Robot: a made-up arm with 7 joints.
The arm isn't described. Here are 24 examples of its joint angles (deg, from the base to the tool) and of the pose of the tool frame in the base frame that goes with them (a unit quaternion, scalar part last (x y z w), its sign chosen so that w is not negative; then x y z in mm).
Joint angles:
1: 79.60 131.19 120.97 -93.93 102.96 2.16 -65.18
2: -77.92 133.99 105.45 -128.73 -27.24 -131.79 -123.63
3: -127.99 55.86 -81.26 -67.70 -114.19 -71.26 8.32
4: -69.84 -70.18 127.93 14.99 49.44 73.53 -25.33
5: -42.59 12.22 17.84 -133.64 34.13 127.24 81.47
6: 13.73 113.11 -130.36 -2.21 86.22 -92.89 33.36
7: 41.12 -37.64 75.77 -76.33 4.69 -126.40 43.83
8: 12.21 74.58 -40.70 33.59 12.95 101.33 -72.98
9: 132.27 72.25 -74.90 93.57 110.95 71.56 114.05
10: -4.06 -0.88 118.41 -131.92 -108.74 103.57 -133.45
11: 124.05 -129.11 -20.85 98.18 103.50 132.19 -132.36
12: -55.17 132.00 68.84 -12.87 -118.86 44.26 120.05
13: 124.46 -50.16 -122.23 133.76 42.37 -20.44 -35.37
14: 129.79 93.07 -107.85 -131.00 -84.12 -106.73 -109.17
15: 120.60 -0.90 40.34 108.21 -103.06 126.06 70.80
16: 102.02 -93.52 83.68 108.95 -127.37 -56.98 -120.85
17: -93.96 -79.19 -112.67 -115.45 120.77 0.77 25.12
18: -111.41 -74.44 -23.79 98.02 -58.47 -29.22 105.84
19: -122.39 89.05 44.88 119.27 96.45 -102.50 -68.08
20: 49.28 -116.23 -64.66 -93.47 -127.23 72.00 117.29
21: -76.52 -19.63 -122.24 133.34 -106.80 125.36 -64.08
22: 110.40 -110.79 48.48 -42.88 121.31 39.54 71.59
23: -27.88 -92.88 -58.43 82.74 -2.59 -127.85 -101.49
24: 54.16 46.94 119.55 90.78 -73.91 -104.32 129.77
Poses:
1: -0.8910 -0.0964 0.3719 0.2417 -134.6 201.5 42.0
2: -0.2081 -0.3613 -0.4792 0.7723 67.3 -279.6 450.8
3: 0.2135 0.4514 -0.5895 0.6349 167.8 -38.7 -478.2
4: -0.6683 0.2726 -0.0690 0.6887 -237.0 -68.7 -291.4
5: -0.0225 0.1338 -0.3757 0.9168 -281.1 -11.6 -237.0
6: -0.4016 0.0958 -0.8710 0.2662 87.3 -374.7 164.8
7: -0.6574 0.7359 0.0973 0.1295 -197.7 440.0 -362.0
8: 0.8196 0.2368 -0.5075 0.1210 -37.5 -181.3 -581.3
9: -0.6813 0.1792 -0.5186 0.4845 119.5 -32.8 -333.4
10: 0.7072 -0.2088 -0.2146 0.6405 -187.0 -266.9 -259.8
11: 0.7222 -0.6420 0.2087 0.1506 51.0 -76.3 333.3
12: 0.4213 -0.8843 0.0947 0.1774 -103.0 -483.9 -22.4
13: -0.0010 0.6468 -0.7405 0.1824 120.2 -430.0 -169.0
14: 0.1775 0.8667 0.3860 0.2614 -311.1 246.5 -277.9
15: 0.1640 0.5358 -0.0825 0.8241 612.9 211.5 -175.6
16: 0.1355 0.8196 -0.3939 0.3934 307.1 231.3 -143.2
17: 0.7392 0.6326 -0.2223 0.0638 -307.2 95.6 -39.5
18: 0.0148 0.7005 -0.6169 0.3583 -234.4 -359.4 191.7
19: 0.7145 0.6470 -0.0576 0.2600 437.7 -141.3 -332.3
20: -0.4098 0.4082 -0.7238 0.3762 272.4 5.8 449.4
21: 0.4909 0.3131 0.7936 0.1766 -170.4 241.2 89.4
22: 0.2435 -0.6333 0.3139 0.6641 222.7 184.0 376.5
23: 0.9102 0.0010 0.3379 0.2396 76.7 139.3 357.4
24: -0.4391 0.6779 -0.4058 0.4278 -167.2 92.8 -215.7
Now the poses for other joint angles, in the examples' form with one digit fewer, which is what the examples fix.
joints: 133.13 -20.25 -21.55 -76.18 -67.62 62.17 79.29
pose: 0.195 -0.385 0.728 0.533 356 -321 -85
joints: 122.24 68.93 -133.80 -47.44 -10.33 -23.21 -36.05
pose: 0.182 0.336 0.907 0.176 -317 80 46
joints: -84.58 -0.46 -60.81 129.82 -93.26 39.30 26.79
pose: 0.757 -0.397 -0.516 0.053 -584 -76 -249
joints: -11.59 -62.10 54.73 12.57 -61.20 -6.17 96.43
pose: 0.331 0.494 -0.575 0.561 -305 206 24
